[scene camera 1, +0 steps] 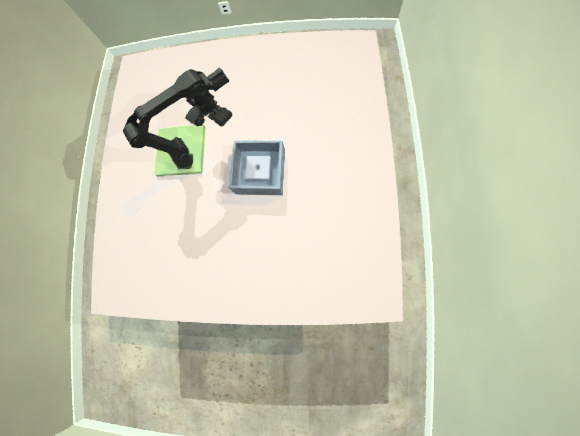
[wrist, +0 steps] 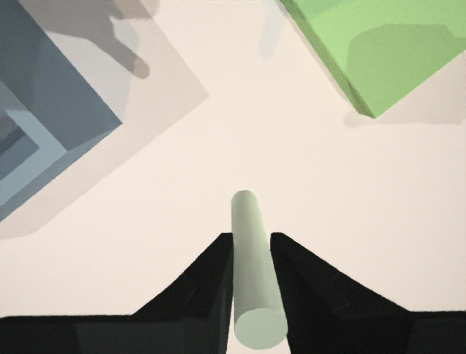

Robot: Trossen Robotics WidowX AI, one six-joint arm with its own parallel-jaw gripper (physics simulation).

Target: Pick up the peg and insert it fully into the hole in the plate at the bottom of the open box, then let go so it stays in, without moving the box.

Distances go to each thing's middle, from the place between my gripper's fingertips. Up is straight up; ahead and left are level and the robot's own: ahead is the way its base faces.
Scene:
I see my gripper 15 cm short of the blue-grey box (scene camera 1: pixel 275 149), 17 cm to the left of it and 11 cm above it. The rest, counted from my hand: pale green round peg (wrist: pixel 258 308): right at my hand.

